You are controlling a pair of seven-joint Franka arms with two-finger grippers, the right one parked.
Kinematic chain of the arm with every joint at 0, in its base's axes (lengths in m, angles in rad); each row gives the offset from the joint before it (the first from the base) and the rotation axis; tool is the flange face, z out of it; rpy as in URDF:
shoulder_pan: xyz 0 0 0.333 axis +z
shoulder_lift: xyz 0 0 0 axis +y
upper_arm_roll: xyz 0 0 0.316 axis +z
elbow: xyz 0.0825 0 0 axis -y
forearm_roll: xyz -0.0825 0 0.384 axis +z
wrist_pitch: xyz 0 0 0 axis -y
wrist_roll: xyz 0.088 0 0 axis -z
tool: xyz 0 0 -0.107 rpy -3.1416 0 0
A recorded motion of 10 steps. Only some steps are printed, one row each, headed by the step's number.
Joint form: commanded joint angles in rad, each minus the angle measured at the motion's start. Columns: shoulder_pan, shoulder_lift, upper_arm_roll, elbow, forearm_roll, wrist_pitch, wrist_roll.
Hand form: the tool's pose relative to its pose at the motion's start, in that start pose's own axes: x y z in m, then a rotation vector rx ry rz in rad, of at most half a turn. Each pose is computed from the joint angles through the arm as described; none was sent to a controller.
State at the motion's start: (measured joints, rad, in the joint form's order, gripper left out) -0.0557 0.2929 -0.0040 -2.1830 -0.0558 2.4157 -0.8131
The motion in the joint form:
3: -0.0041 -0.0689 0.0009 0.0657 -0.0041 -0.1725 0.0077
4: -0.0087 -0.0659 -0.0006 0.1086 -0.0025 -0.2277 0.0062
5: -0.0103 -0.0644 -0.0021 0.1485 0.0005 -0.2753 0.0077
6: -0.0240 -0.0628 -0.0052 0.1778 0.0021 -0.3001 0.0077
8: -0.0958 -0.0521 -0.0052 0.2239 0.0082 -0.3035 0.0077
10: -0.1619 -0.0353 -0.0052 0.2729 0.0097 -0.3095 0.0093
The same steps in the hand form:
3: -0.0012 0.0064 -0.0511 0.0224 -0.0319 0.0138
4: -0.0003 0.0141 -0.0631 0.0338 -0.0426 0.0212
5: 0.0016 0.0201 -0.0758 0.0414 -0.0482 0.0294
6: -0.0029 0.0305 -0.0854 0.0407 -0.0458 0.0482
8: -0.0295 0.0655 -0.0977 0.0255 -0.0192 0.1245
10: -0.0564 0.0975 -0.1076 0.0103 -0.0009 0.1941

